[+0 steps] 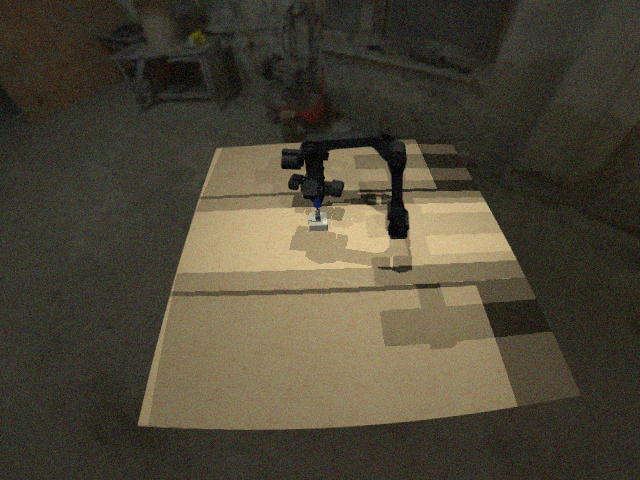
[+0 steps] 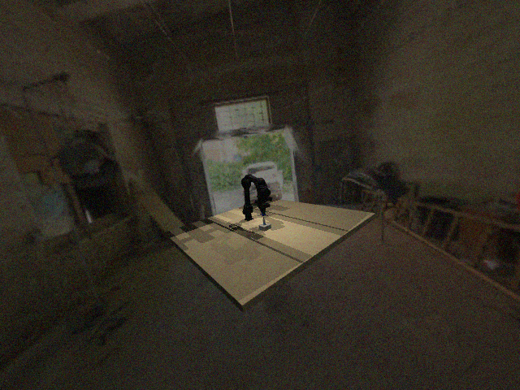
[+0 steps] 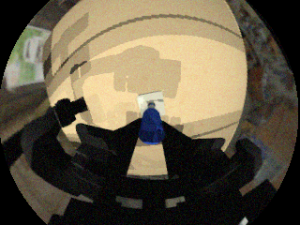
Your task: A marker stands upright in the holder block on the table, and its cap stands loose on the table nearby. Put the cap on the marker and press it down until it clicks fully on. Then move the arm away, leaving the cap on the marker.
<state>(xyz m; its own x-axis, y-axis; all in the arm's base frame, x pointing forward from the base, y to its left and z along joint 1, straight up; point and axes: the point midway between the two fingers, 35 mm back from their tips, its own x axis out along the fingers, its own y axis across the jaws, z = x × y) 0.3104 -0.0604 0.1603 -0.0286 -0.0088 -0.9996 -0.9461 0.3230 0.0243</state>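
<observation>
The pale holder block lies 110 mm below my gripper tip. Also, from my gripper tip: blue cap: 10 mm above.
</observation>
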